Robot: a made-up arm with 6 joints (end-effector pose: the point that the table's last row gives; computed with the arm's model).
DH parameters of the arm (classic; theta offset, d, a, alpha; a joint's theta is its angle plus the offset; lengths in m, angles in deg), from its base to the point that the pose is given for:
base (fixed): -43.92 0 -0.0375 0
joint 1: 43.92 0.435 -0.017 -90
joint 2: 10.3 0 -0.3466 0
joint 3: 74.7 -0.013 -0.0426 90
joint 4: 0 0.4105 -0.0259 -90
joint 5: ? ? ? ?
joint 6: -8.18 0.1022 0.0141 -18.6
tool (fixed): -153.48 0.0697 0 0
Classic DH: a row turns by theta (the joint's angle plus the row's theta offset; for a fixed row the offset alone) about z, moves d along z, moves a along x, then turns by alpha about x.
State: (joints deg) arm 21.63 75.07 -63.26 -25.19 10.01 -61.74
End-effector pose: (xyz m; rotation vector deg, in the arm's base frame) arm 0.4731 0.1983 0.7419 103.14 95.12 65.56
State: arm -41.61 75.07 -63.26 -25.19 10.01 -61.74
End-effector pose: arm 0.3520 -0.3429 0.7419 125.68 24.57 34.44
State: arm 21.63 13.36 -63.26 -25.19 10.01 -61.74
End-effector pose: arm -0.0448 -0.0071 1.0607 59.70 49.40 115.48
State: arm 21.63 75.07 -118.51 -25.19 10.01 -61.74
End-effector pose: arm 0.2734 0.1191 1.2296 64.88 54.69 111.66
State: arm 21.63 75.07 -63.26 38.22 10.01 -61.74
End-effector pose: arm 0.4662 0.2147 0.7390 -122.89 -49.27 -79.83
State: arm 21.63 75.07 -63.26 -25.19 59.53 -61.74
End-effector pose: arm 0.3967 0.1179 0.6542 131.06 92.92 2.81
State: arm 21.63 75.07 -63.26 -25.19 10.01 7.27
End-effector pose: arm 0.4637 0.2266 0.7399 -130.02 -34.35 -82.69
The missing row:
joint 5: 0 0.001 -0.0124 90
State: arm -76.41 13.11 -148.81 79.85 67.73 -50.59
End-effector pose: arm -0.0758 0.7388 0.8500 60.80 77.12 88.04
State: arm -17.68 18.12 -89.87 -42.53 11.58 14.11
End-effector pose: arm -0.2271 0.0900 1.1648 45.45 6.49 149.19
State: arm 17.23 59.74 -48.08 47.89 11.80 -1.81
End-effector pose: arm 0.3905 0.1669 0.7424 -94.44 23.27 -54.49
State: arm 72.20 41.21 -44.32 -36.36 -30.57 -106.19
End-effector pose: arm 0.0306 0.3204 0.9268 -11.99 80.78 113.46
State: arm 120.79 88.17 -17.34 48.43 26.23 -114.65
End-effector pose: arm -0.1656 0.2447 0.2626 -5.57 -164.68 33.63
